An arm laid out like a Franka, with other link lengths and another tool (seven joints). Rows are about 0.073 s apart.
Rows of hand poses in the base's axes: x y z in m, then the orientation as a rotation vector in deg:
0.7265 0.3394 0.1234 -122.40 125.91 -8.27
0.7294 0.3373 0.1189 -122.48 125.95 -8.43
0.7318 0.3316 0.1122 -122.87 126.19 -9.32
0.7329 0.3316 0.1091 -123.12 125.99 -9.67
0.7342 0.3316 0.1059 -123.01 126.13 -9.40
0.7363 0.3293 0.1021 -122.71 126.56 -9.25
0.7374 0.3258 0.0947 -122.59 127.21 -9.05
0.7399 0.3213 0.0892 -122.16 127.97 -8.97
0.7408 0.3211 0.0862 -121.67 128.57 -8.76
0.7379 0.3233 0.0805 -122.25 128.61 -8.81
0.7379 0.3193 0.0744 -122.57 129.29 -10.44
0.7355 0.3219 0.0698 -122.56 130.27 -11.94
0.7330 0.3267 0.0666 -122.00 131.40 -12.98
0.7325 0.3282 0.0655 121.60 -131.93 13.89
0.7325 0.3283 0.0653 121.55 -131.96 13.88
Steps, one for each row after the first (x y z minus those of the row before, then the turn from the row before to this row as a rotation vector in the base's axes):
0.0029 -0.0021 -0.0045 -0.14 0.00 0.01
0.0024 -0.0057 -0.0067 -0.75 -0.04 0.03
0.0011 0.0000 -0.0031 -0.21 -0.12 0.20
0.0013 0.0000 -0.0032 0.13 0.13 -0.11
0.0021 -0.0023 -0.0038 0.03 0.13 -0.34
0.0011 -0.0035 -0.0074 -0.14 0.36 -0.36
0.0025 -0.0045 -0.0055 -0.10 0.21 -0.55
0.0009 -0.0002 -0.0030 0.07 0.15 -0.50
-0.0029 0.0022 -0.0057 -0.32 0.30 0.23
0.0000 -0.0040 -0.0061 -1.28 -0.13 -0.21
-0.0024 0.0026 -0.0046 -1.20 -0.08 -0.49
-0.0025 0.0048 -0.0032 -0.78 -0.10 -0.79
-0.0005 0.0015 -0.0011 -0.58 -0.22 -0.44
0.0000 0.0001 -0.0002 0.00 0.01 -0.04

